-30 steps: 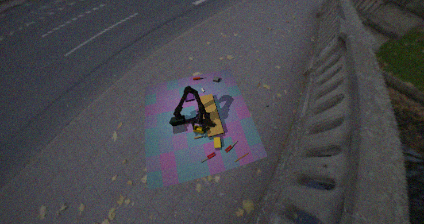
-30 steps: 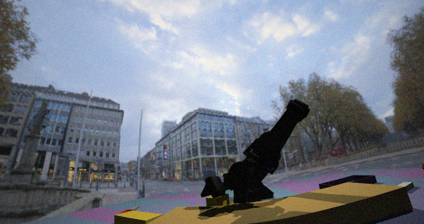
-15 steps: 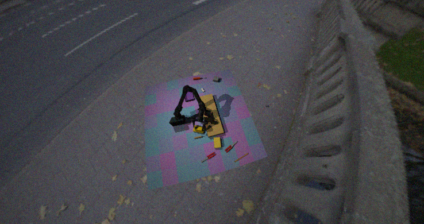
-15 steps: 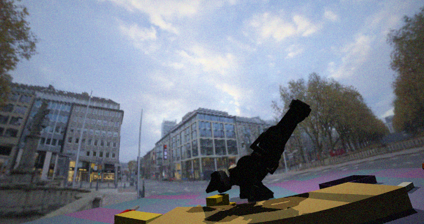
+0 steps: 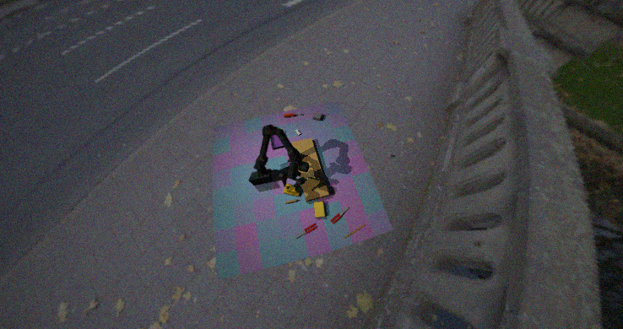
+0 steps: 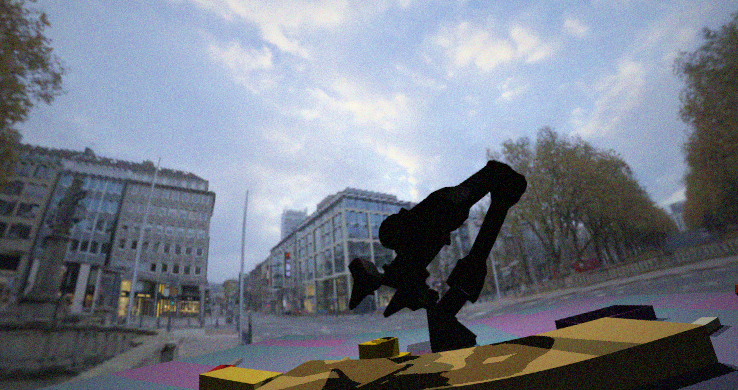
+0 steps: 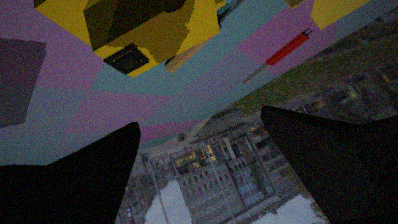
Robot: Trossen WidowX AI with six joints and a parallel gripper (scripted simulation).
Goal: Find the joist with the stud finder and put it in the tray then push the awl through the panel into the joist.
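Now: the yellow stud finder 2 cm to the left of my gripper tip and 7 cm below it. From my gripper tip the other things lie so: yellow block: 16 cm ahead, 19 cm to the right, 10 cm below; then purple tray: 50 cm to the left, 10 cm below; then awl: 1 cm ahead, 7 cm to the right, 11 cm below.
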